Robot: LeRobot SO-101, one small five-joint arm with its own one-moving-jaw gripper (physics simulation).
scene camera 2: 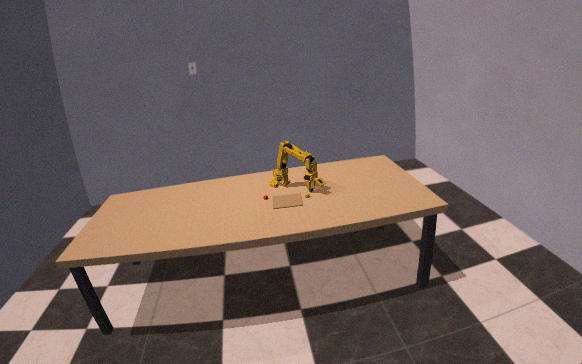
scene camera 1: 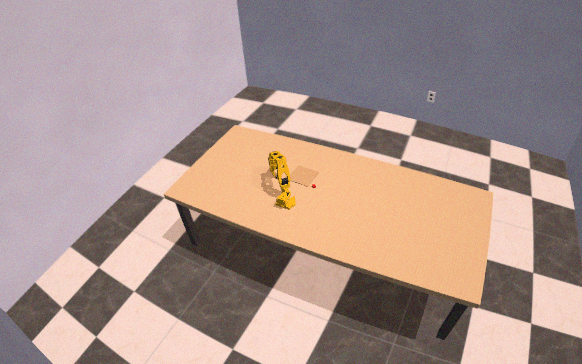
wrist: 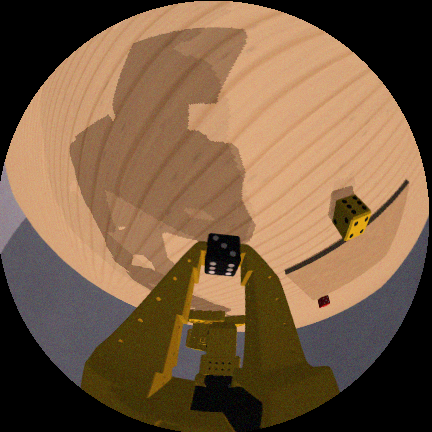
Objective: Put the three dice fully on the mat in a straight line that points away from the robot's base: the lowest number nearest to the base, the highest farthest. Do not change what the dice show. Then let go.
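Frame: origin at the arm's base, x ahead, y left, z up, level; millimetres.
Seen in the pictures: hand, tool point: [scene camera 2: 312, 189] [scene camera 1: 275, 176] [wrist: 206, 250]; arm's base, link origin: [scene camera 2: 280, 185] [scene camera 1: 287, 200] [wrist: 223, 314].
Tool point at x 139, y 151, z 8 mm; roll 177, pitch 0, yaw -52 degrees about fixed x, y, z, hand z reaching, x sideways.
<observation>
Pixels of each thing's middle, then the offset from my tool point to it. Level surfaces: height alone.
- black die, body centre: [wrist: 221, 254] 2 mm ahead, 8 mm right, 0 mm up
- yellow die, body centre: [wrist: 350, 216] [scene camera 2: 307, 195] 68 mm ahead, 38 mm right, 0 mm up
- red die, body centre: [wrist: 323, 301] [scene camera 2: 265, 197] [scene camera 1: 313, 186] 14 mm ahead, 239 mm right, 0 mm up
- thin tan mat, body centre: [wrist: 356, 261] [scene camera 2: 287, 200] [scene camera 1: 302, 175] 77 mm ahead, 140 mm right, 6 mm down
- long wooden table, surface height: 8 mm down
My gripper [wrist: 223, 255] [scene camera 2: 311, 189] is shut on the black die [wrist: 222, 257]; the jaws press on its two sides in the wrist view. Its 6 face is bright, its 3 face darker. Whether it touches the table I cannot tell. The yellow die [wrist: 351, 217] [scene camera 2: 307, 196] stands off the mat, close beside its dark edge; its bright face shows 4, a darker one 6. The red die [scene camera 1: 314, 186] [scene camera 2: 266, 197] [wrist: 324, 301] lies off the mat past another side; its number is too small to read. The thin tan mat [scene camera 1: 306, 175] [scene camera 2: 287, 201] [wrist: 360, 260] lies flat. The arm hides the yellow die in scene camera 1.
The robot's yellow base [scene camera 1: 286, 201] [scene camera 2: 280, 177] [wrist: 218, 345] stands on the long wooden table [scene camera 1: 390, 215] [scene camera 2: 175, 225]. The arm's shadow falls on the table beside the gripper. The table's long edge nearest the base shows in scene camera 1.
</observation>
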